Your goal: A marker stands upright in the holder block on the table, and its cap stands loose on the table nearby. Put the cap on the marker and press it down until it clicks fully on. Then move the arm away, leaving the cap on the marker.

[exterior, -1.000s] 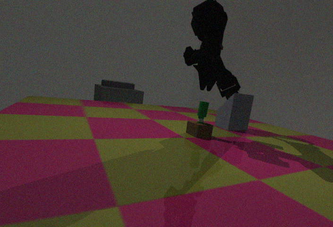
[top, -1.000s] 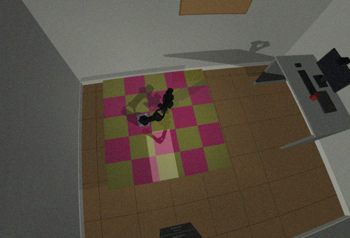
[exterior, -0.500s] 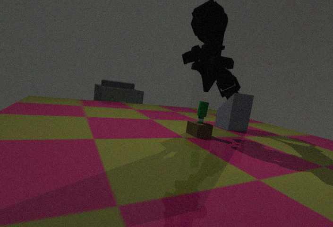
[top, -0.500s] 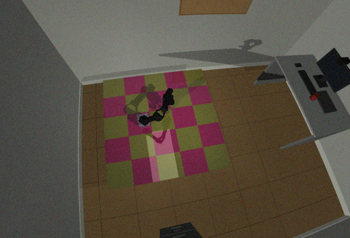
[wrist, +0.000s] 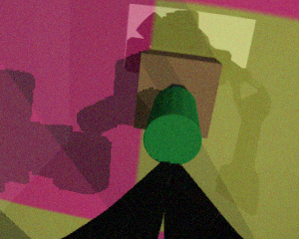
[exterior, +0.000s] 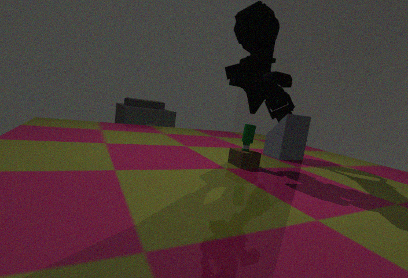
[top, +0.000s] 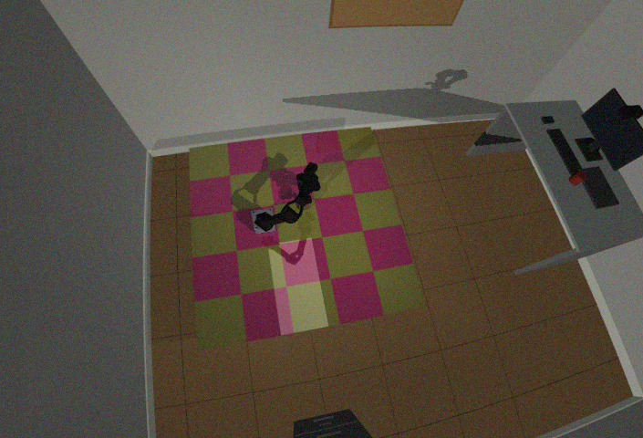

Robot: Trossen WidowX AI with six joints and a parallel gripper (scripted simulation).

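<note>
Right now the green cap is 50 mm below my gripper tip. Round my gripper tip: brown holder block: 120 mm below.
</note>
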